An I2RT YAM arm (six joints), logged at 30 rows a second.
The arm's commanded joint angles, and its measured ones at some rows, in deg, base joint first. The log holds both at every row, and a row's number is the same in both.
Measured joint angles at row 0: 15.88, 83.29, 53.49, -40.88, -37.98, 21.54
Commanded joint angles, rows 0 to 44: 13.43, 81.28, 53.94, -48.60, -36.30, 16.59; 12.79, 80.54, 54.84, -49.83, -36.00, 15.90; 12.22, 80.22, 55.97, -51.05, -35.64, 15.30; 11.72, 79.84, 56.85, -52.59, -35.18, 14.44; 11.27, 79.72, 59.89, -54.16, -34.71, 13.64; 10.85, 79.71, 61.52, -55.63, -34.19, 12.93; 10.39, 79.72, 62.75, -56.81, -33.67, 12.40; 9.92, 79.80, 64.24, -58.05, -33.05, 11.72; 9.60, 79.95, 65.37, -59.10, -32.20, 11.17; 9.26, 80.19, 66.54, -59.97, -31.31, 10.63; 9.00, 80.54, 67.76, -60.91, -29.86, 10.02; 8.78, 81.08, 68.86, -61.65, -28.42, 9.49; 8.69, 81.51, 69.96, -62.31, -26.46, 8.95; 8.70, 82.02, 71.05, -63.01, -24.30, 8.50; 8.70, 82.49, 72.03, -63.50, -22.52, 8.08; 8.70, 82.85, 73.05, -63.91, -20.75, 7.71; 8.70, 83.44, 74.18, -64.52, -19.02, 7.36; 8.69, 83.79, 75.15, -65.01, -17.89, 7.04; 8.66, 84.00, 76.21, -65.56, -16.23, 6.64; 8.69, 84.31, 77.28, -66.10, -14.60, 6.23; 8.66, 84.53, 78.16, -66.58, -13.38, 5.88; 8.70, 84.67, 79.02, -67.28, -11.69, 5.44; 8.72, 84.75, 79.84, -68.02, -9.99, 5.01; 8.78, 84.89, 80.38, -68.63, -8.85, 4.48; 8.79, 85.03, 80.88, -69.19, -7.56, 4.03; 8.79, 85.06, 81.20, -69.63, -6.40, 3.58; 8.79, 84.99, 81.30, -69.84, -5.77, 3.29; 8.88, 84.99, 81.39, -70.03, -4.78, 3.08; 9.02, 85.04, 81.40, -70.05, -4.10, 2.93; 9.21, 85.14, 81.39, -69.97, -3.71, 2.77; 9.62, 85.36, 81.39, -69.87, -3.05, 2.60; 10.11, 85.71, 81.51, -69.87, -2.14, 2.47; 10.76, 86.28, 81.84, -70.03, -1.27, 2.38; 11.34, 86.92, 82.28, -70.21, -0.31, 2.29; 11.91, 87.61, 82.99, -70.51, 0.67, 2.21; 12.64, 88.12, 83.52, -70.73, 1.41, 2.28; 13.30, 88.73, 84.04, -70.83, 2.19, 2.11; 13.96, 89.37, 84.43, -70.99, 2.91, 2.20; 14.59, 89.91, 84.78, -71.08, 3.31, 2.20; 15.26, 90.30, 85.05, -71.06, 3.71, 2.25; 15.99, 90.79, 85.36, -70.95, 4.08, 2.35; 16.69, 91.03, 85.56, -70.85, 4.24, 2.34; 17.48, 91.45, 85.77, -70.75, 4.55, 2.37; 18.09, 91.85, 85.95, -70.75, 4.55, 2.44; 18.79, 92.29, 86.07, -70.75, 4.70, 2.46
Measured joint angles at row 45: 17.63, 91.55, 85.27, -69.52, 2.96, 2.98
